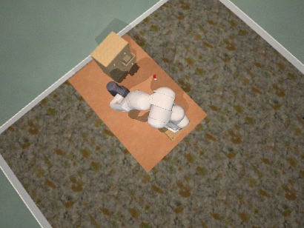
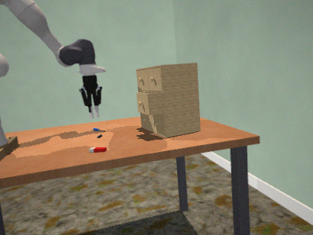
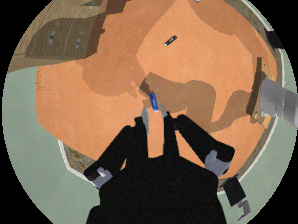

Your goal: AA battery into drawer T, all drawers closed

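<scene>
Right now my hand is 10 cm above the blue AA battery. Round my hand: white cylinder (42 cm to the right, 10 cm below, 6 cm behind); then small black piece (18 cm to the right, 10 cm below, 1 cm behind); then drawer (33 cm to the right, 26 cm ahead, 3 cm above).
</scene>
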